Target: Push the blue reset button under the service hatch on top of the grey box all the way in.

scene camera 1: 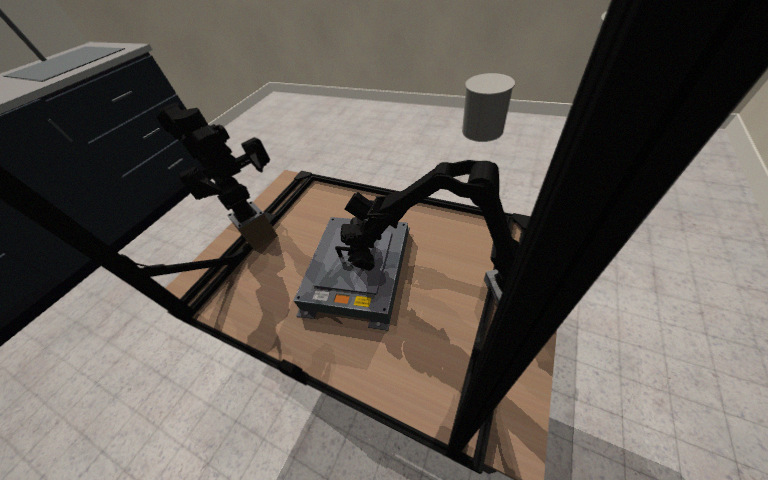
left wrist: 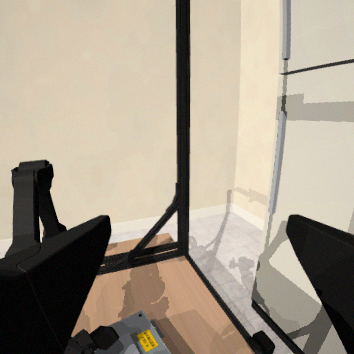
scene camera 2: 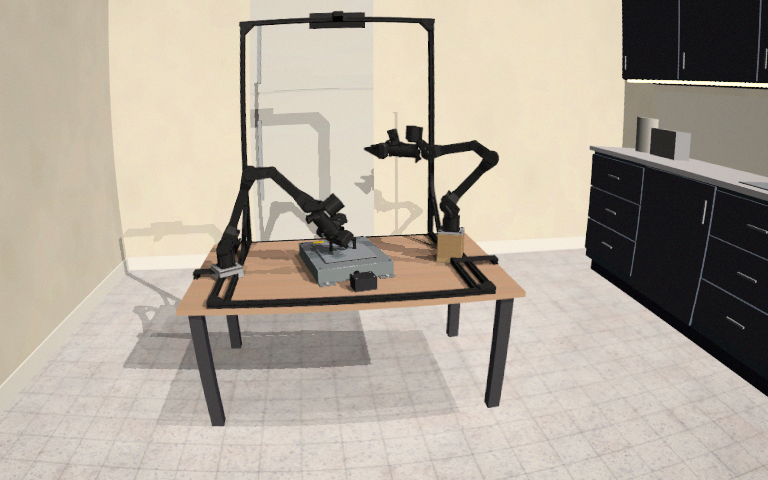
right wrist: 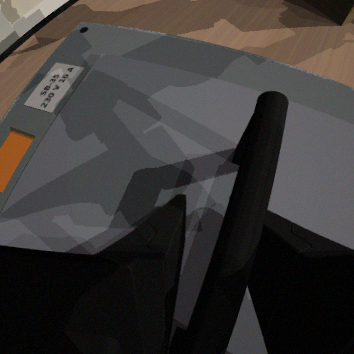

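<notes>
The grey box [scene camera 1: 397, 248] [scene camera 2: 349, 269] [left wrist: 128, 326] [right wrist: 211, 60] lies flat in the middle of the table. Its service hatch [right wrist: 175, 116] [scene camera 1: 334, 278] lies closed on top, and the blue button is hidden beneath it. My right gripper [scene camera 1: 358, 257] [scene camera 2: 346, 242] [right wrist: 206, 203] is down on the hatch, with its fingers shut on the black hatch handle [right wrist: 260, 147]. My left gripper [scene camera 1: 255, 153] [scene camera 2: 374, 150] [left wrist: 199, 223] is open and empty. It hangs high in the air, well away from the box.
A black frame [scene camera 1: 239, 333] [scene camera 2: 334, 301] runs around the table top, with a small black block [scene camera 2: 363, 281] on its front rail. A tall black gantry post [scene camera 1: 573, 214] stands close on the right. A grey cylinder [scene camera 1: 488, 107] stands on the floor beyond.
</notes>
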